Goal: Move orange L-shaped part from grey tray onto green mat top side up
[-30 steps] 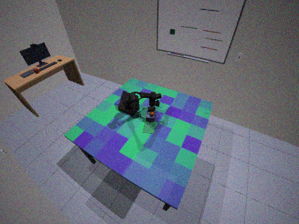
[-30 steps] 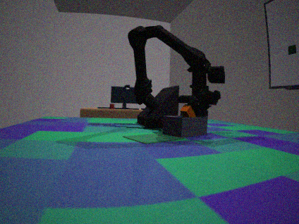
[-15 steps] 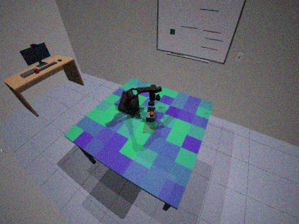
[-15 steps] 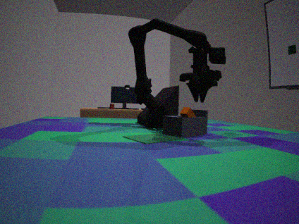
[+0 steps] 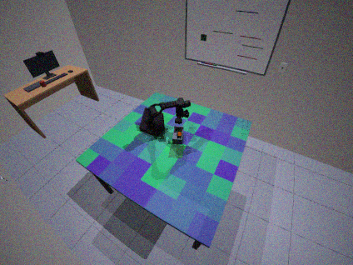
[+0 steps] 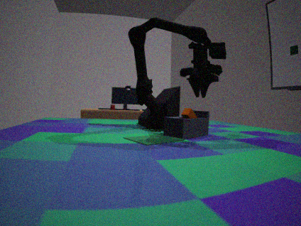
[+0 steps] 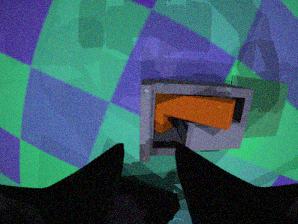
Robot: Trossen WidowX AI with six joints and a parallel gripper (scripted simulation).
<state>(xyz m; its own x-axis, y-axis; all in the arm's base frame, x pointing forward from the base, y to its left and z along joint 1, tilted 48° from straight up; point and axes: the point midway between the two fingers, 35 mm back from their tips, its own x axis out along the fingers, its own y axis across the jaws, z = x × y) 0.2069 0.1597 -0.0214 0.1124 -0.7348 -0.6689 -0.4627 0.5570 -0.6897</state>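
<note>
My gripper tip is 1 cm short of the orange L-shaped part, 4 cm to the left of it and 10 cm above it. From my gripper tip the other things lie so: green mat 10 cm ahead, 20 cm to the right, 16 cm below.
</note>
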